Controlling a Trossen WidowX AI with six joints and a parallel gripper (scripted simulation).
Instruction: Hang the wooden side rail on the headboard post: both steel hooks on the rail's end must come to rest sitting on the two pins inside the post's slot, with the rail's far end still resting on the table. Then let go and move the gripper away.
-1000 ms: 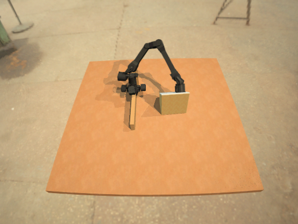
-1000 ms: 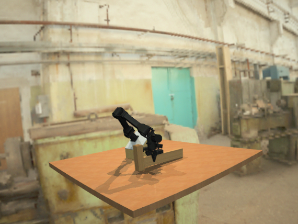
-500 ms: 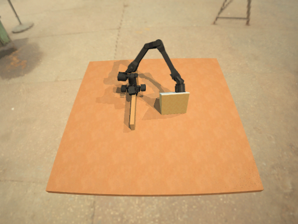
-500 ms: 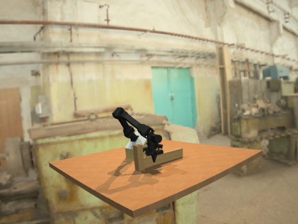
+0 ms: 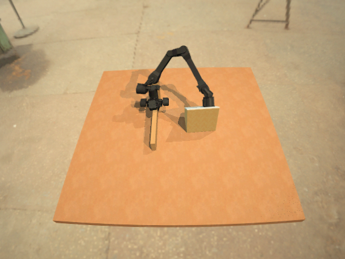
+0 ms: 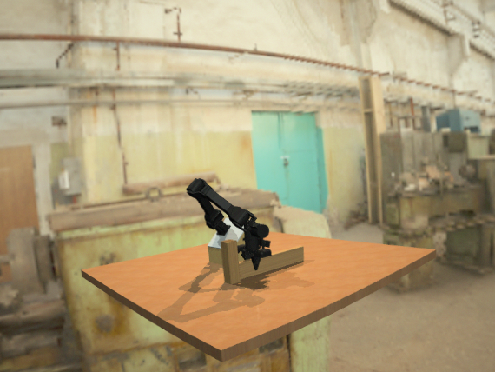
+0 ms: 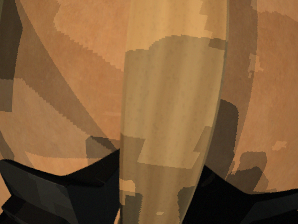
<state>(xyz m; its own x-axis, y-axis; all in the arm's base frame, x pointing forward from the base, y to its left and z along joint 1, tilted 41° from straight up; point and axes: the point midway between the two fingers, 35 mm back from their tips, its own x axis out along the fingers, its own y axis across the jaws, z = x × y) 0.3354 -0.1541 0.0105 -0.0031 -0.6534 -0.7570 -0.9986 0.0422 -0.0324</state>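
My gripper tip is 10 mm past the headboard post, 120 mm to the left of it and 50 mm below it.
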